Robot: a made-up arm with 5 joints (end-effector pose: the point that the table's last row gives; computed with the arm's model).
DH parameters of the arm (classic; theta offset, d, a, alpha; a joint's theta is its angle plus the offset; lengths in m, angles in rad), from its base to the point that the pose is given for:
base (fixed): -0.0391 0 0.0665 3.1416
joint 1: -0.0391 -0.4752 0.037 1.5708
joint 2: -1.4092 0 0.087 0
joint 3: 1.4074 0 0.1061 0
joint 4: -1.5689 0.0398 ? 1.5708
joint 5: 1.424 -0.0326 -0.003 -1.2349
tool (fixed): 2.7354 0.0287 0 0
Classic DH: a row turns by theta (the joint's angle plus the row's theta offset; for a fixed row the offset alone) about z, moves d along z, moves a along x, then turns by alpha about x.
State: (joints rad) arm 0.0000 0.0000 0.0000 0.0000 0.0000
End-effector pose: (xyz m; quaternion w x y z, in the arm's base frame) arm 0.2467 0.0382 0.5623 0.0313 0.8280 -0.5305 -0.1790
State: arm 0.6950 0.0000 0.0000 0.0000 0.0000
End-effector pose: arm 0.2310 -0.0867 0.5623 0.0315 -0.5978 0.7808 0.1790
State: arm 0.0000 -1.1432 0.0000 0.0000 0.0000
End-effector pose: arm 0.0836 0.0382 0.6417 0.2607 -0.7932 0.4631 -0.2973
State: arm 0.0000 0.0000 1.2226 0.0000 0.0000
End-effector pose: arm 0.1627 0.0382 0.4400 0.3301 0.5753 -0.4165 -0.6218
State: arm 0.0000 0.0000 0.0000 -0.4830 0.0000
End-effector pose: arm 0.2435 0.0382 0.5729 0.0965 -0.8468 0.5226 -0.0242
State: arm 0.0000 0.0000 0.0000 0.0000 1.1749
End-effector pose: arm 0.2467 0.0124 0.5781 0.4850 0.6718 -0.5408 0.1450
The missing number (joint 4, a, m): 0.0283
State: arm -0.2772 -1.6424 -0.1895 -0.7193 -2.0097
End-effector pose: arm -0.0657 0.0264 0.5645 0.3633 -0.5660 -0.6987 -0.2440
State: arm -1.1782 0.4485 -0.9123 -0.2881 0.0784
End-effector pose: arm 0.1064 0.1950 0.6107 0.2015 -0.9777 -0.0243 -0.0533
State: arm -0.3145 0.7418 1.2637 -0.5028 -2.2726
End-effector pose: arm 0.1515 0.0881 0.4128 0.3874 0.0174 0.5579 0.7337
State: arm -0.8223 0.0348 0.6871 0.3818 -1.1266
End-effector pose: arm 0.1277 0.1586 0.4778 0.1433 0.5578 -0.3224 -0.7512
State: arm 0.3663 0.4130 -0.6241 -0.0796 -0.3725
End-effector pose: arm 0.2799 -0.0303 0.5804 0.2165 -0.7515 0.6124 0.1151
